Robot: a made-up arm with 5 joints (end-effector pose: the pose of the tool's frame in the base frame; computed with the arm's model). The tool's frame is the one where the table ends.
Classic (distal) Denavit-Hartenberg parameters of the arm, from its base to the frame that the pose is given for. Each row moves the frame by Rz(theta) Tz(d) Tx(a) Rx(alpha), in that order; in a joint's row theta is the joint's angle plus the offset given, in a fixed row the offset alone. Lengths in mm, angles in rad.
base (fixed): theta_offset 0; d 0; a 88; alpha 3.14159
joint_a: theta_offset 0; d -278; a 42; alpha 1.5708
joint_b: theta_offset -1.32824; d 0; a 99.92; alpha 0
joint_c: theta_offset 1.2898; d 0; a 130.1; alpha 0
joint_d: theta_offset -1.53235; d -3; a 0; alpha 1.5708
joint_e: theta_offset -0.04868; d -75; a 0; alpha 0
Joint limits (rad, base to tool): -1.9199..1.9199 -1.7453..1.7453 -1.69..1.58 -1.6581..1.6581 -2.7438..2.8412
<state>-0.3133 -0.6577 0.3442 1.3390 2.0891</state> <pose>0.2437 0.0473 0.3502 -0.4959 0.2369 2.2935</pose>
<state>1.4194 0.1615 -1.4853 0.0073 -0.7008</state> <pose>0.1042 -0.1261 0.5697 2.9663 -0.1852 2.4880</pose>
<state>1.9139 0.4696 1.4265 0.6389 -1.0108</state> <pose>0.0822 -0.0073 0.1861 -0.8987 0.4137 3.1081</pose>
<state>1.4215 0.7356 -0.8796 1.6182 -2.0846</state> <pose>0.1237 -0.2576 0.2828 0.0818 0.0515 2.7305</pose>
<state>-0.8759 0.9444 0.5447 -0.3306 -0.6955</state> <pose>0.2057 0.1366 0.1175 0.2880 -0.2992 0.0880</pose>
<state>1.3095 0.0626 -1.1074 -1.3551 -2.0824</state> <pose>0.1052 -0.0758 0.5389 -2.3954 -0.4026 -2.4794</pose>
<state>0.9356 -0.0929 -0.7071 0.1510 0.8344</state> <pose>0.2064 -0.1657 0.5189 -2.3912 -0.5982 1.1786</pose>
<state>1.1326 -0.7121 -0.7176 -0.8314 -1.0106</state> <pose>0.0693 0.0328 0.5544 -2.5175 0.3170 -3.1119</pose>
